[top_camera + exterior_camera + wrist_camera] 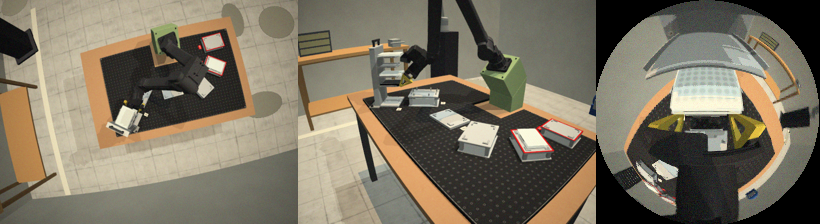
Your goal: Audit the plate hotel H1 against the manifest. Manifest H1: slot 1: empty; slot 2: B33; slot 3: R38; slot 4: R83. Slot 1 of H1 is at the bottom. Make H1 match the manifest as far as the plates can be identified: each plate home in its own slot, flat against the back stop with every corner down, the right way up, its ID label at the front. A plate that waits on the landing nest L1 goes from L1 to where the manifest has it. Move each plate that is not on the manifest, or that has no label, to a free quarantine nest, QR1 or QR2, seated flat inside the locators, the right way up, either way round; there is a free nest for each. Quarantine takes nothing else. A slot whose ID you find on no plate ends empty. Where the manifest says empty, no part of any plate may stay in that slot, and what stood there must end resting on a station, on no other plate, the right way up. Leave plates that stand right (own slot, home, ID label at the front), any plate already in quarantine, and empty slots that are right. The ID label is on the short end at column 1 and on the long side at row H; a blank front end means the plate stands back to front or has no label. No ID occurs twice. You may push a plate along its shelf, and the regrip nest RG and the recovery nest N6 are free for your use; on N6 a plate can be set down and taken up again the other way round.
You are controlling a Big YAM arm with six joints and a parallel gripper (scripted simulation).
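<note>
My gripper is now 50 mm to the left of the dark plate and 40 mm short of it. Also, from my hand: flat nest: 340 mm to the left, 110 mm below; plate hotel H1: 110 mm to the right, 90 mm ahead, 40 mm above; N6 tag: 440 mm to the left, 120 mm below, 20 mm ahead.
</note>
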